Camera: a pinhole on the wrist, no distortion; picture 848 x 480 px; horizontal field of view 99.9 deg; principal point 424.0 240.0 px. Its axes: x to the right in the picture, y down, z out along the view. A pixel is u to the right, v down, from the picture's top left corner.
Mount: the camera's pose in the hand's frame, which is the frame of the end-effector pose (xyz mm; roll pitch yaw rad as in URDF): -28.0 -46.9 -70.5 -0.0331 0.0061 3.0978
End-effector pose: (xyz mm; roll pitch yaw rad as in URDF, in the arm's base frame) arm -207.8 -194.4 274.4 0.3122 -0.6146 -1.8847
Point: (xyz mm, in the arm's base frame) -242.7 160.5 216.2
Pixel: 804 310
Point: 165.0 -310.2 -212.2
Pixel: behind the camera
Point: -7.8 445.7 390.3
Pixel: 733 115
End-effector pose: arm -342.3 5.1 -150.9 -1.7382 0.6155 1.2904
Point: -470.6 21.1 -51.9
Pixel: 505 313
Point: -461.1 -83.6 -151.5
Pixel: 576 22
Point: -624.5 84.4 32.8
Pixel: 498 388
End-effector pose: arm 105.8 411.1 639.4 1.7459 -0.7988 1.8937
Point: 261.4 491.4 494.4
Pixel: 497 288
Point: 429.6 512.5 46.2
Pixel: 705 458
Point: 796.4 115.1 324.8
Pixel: 757 74
